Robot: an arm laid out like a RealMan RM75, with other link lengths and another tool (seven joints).
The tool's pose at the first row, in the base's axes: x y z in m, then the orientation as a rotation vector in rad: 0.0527, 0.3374, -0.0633, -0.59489, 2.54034, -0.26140
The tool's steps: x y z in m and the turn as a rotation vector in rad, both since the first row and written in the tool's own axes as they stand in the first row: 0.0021, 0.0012, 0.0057, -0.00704, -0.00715, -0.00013; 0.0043, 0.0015, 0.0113, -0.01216, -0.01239, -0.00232; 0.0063, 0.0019, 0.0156, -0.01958, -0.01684, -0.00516; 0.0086, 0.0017, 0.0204, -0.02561, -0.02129, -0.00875; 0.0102, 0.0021, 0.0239, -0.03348, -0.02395, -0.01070; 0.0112, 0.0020, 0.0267, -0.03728, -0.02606, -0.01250; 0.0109, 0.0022, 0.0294, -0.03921, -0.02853, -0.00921; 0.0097, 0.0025, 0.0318, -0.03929, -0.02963, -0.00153
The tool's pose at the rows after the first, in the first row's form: 0.0536, 0.3371, -0.0694, -0.59765, 2.53535, -0.25004; 0.0548, 0.3360, -0.0752, -0.60232, 2.53117, -0.24253; 0.0553, 0.3351, -0.0799, -0.60870, 2.52817, -0.23264; 0.0561, 0.3336, -0.0849, -0.61550, 2.52460, -0.22478; 0.0566, 0.3329, -0.0887, -0.62092, 2.52358, -0.21465; 0.0573, 0.3322, -0.0915, -0.62461, 2.52207, -0.20978; 0.0589, 0.3323, -0.0937, -0.62107, 2.52096, -0.20534; 0.0609, 0.3330, -0.0953, -0.61126, 2.52174, -0.20216
